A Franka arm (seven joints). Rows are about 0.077 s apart.
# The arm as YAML. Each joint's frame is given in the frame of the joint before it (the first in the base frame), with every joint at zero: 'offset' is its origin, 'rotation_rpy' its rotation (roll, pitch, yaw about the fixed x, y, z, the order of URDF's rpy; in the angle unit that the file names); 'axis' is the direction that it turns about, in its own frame. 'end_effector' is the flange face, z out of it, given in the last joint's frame.
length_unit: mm
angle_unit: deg
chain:
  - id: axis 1
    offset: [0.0, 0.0, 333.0]
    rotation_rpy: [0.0, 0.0, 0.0]
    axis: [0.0, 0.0, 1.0]
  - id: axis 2
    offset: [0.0, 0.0, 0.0]
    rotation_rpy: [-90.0, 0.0, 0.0]
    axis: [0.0, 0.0, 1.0]
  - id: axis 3
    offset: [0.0, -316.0, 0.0]
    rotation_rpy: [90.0, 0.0, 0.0]
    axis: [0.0, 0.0, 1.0]
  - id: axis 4
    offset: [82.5, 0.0, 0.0]
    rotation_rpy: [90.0, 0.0, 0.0]
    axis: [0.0, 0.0, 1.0]
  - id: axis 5
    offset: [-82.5, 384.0, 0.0]
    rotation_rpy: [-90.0, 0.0, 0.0]
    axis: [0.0, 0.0, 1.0]
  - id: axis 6
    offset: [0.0, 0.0, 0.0]
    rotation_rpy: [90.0, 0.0, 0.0]
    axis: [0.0, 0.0, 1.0]
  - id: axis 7
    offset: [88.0, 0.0, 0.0]
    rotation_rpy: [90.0, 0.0, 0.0]
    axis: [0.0, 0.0, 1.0]
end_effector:
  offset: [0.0, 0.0, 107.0]
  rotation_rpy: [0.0, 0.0, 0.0]
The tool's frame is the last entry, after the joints.
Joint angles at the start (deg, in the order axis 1, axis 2, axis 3, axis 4, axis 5, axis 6, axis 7): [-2.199 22.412 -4.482 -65.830 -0.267 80.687 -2.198]
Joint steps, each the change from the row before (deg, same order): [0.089 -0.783 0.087 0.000 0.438 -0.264 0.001]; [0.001 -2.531 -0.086 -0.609 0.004 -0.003 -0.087]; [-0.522 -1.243 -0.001 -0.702 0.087 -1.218 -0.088]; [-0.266 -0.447 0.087 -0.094 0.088 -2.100 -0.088]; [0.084 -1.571 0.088 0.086 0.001 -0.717 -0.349]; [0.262 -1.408 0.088 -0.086 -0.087 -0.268 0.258]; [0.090 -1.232 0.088 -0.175 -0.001 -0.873 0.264]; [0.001 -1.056 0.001 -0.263 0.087 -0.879 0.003]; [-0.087 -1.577 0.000 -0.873 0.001 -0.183 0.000]
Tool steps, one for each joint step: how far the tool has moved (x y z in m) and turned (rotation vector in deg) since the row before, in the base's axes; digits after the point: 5 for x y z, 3 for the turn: [-0.00356 0.00286 0.00846 0.467 -0.569 0.178]; [-0.01160 -0.00044 0.02347 -0.043 -1.919 -0.009]; [-0.00895 -0.00519 0.00647 0.264 0.656 -0.471]; [-0.00660 -0.00137 0.00135 0.368 1.720 -0.128]; [-0.00910 0.00225 0.01659 0.068 -0.944 0.505]; [-0.00754 0.00374 0.01387 -0.114 -1.046 0.073]; [-0.00821 0.00215 0.01032 0.060 -0.191 -0.102]; [-0.00752 0.00060 0.00766 0.168 0.070 0.000]; [-0.00900 -0.00060 0.00907 0.052 -0.527 -0.101]
